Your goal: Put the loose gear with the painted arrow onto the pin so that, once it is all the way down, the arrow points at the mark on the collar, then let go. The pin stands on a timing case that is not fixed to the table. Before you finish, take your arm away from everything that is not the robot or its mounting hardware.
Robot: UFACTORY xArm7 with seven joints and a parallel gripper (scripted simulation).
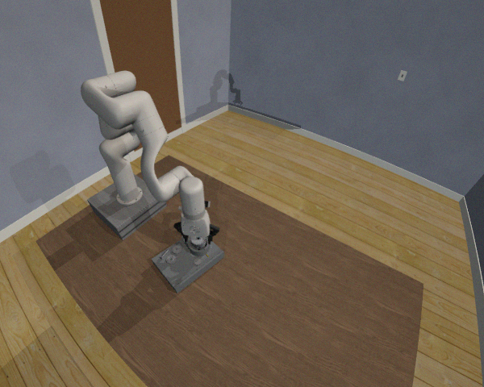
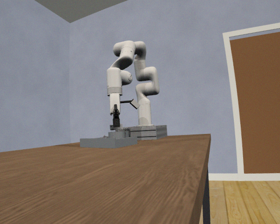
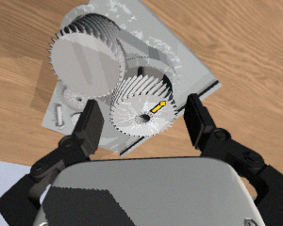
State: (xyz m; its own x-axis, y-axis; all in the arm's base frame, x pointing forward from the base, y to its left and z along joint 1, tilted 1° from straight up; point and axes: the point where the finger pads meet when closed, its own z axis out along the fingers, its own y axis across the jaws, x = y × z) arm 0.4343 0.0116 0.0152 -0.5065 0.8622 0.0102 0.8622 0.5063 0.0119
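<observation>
The gear is 1 cm below my hand. The rest, counted from my hand: short peg 12 cm to the right, 9 cm behind, 6 cm below.
</observation>
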